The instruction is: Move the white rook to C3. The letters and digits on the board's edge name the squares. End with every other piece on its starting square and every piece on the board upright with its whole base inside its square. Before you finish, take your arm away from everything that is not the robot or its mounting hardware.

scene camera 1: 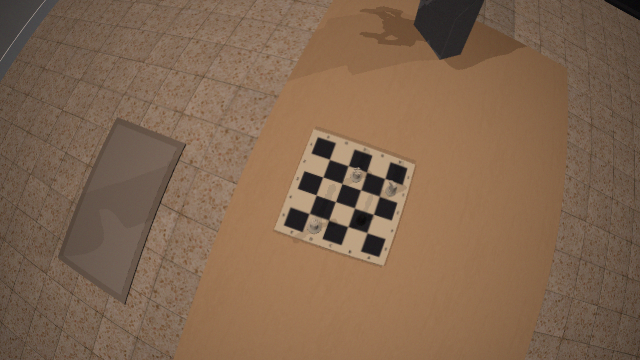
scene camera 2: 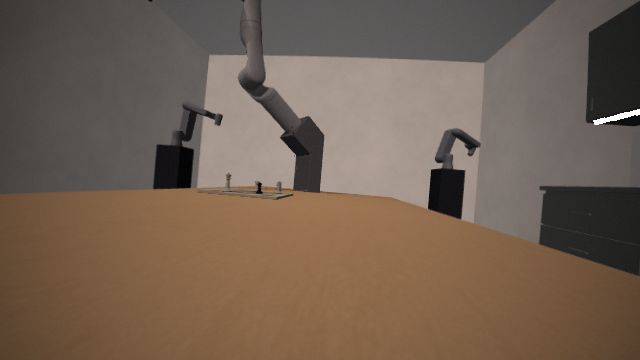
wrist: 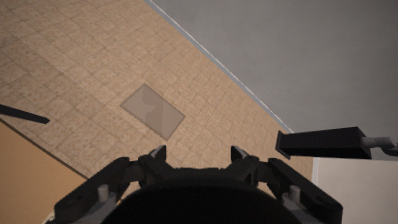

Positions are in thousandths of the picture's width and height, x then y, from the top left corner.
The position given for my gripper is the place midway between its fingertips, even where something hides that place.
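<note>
There's a chessboard here (scene camera 1: 504,524), and I can see my gripper (wrist: 499,681) as well.
</note>
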